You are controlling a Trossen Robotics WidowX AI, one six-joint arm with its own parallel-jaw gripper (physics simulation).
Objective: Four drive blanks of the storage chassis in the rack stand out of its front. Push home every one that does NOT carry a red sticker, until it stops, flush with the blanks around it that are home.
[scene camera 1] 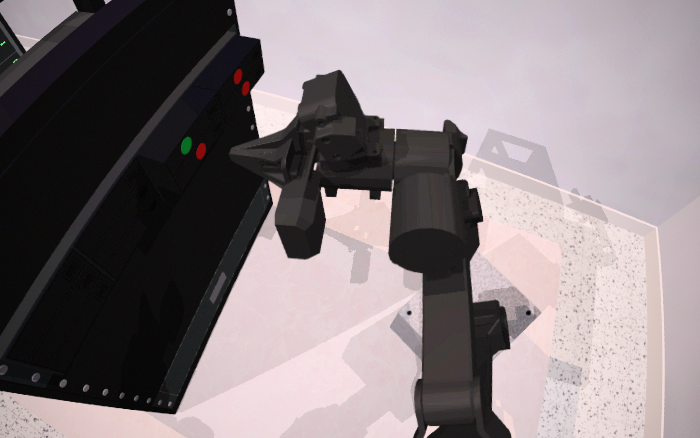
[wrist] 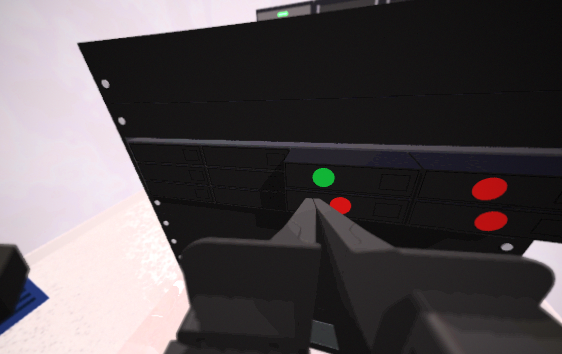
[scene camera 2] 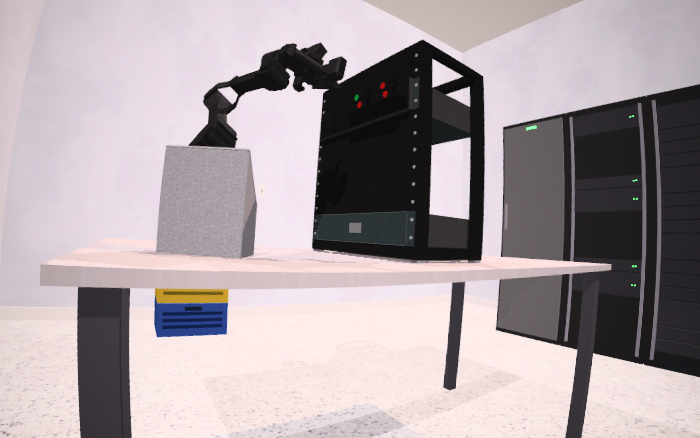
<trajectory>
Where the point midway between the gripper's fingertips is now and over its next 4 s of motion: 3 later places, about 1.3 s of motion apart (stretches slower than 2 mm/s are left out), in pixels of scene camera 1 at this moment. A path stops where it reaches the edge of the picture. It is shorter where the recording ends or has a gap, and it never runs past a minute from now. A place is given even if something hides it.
My gripper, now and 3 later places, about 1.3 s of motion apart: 230,154; 182,135; 154,136; 219,122
</trajectory>
